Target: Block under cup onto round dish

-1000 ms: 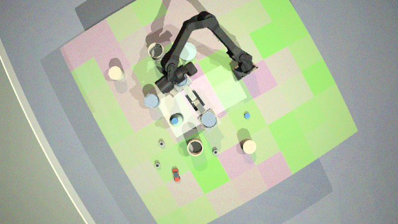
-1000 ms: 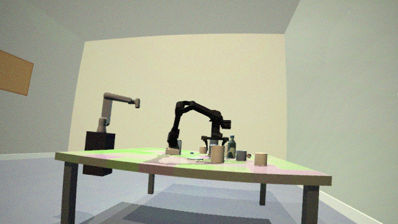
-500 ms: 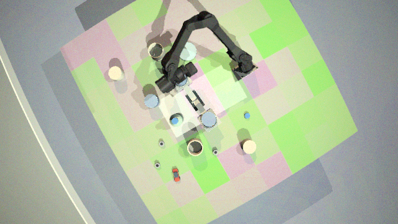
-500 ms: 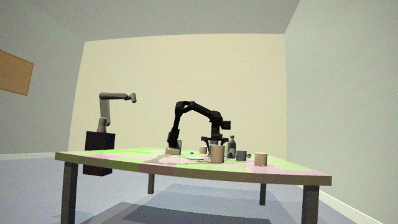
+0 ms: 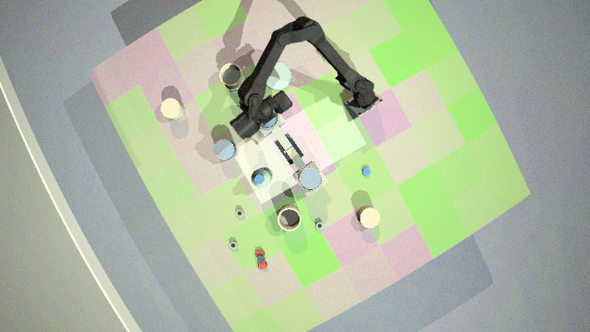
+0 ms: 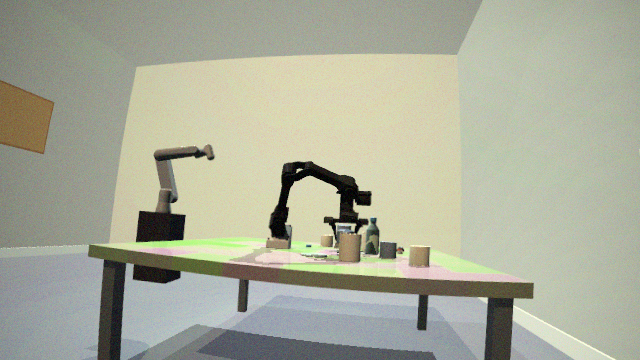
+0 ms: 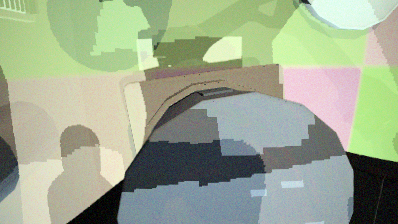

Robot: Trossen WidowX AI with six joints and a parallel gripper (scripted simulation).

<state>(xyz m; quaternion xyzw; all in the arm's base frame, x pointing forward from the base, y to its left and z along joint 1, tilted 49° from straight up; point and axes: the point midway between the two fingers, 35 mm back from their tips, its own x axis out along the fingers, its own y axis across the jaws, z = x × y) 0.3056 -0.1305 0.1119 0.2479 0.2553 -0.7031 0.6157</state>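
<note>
Now: the pale green block 1 cm below my gripper tip. Round my gripper tip: pale round dish: 12 cm behind, 10 cm to the right, 5 cm below; then small balance: 1 cm ahead, 13 cm to the left, 2 cm below; then blue-capped bottle: 14 cm ahead, 15 cm to the left, 6 cm above.
</note>
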